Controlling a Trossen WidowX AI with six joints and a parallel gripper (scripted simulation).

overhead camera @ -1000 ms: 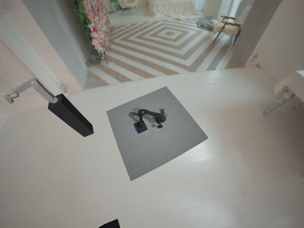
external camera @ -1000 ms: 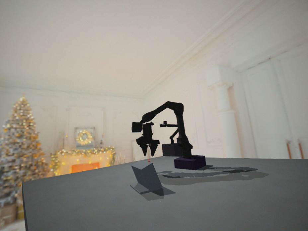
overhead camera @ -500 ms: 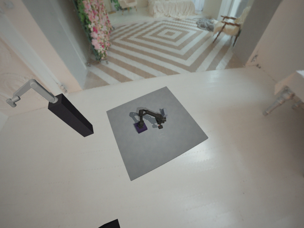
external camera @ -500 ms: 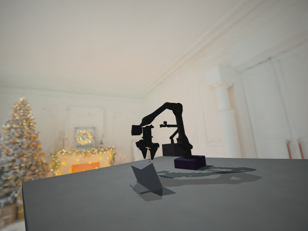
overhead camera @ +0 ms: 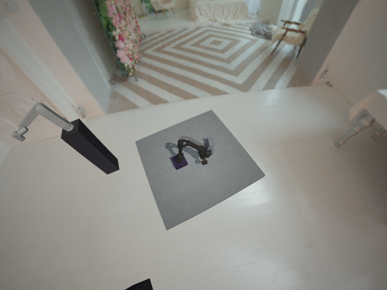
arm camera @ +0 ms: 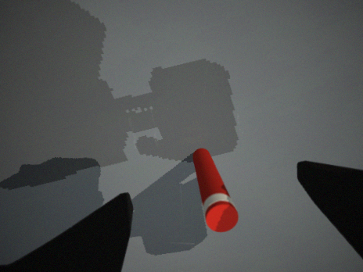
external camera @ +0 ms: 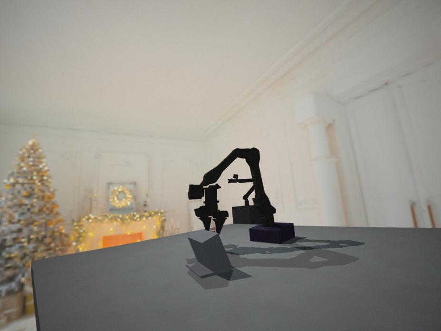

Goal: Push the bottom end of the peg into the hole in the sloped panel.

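Now: gripper tip right at the round red peg. Also, from my gripper tip: grey sloped panel (190 mm to the left, 180 mm ahead, 10 mm below).
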